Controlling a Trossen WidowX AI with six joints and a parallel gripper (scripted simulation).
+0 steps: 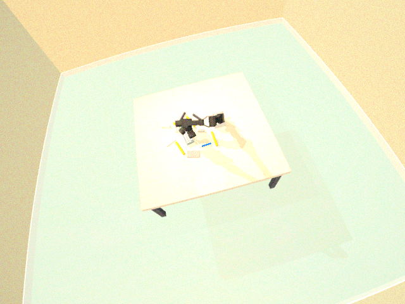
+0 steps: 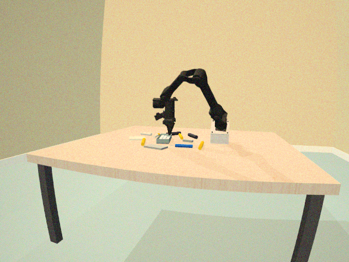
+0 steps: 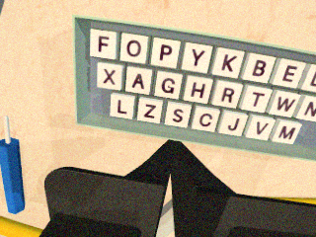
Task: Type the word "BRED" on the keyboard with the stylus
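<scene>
The blue stylus is 13 cm to the left of my gripper tip, 9 cm behind it and 3 cm below it. Round my gripper tip: white-and-yellow pen (16 cm to the right, 14 cm ahead, 3 cm below).
</scene>
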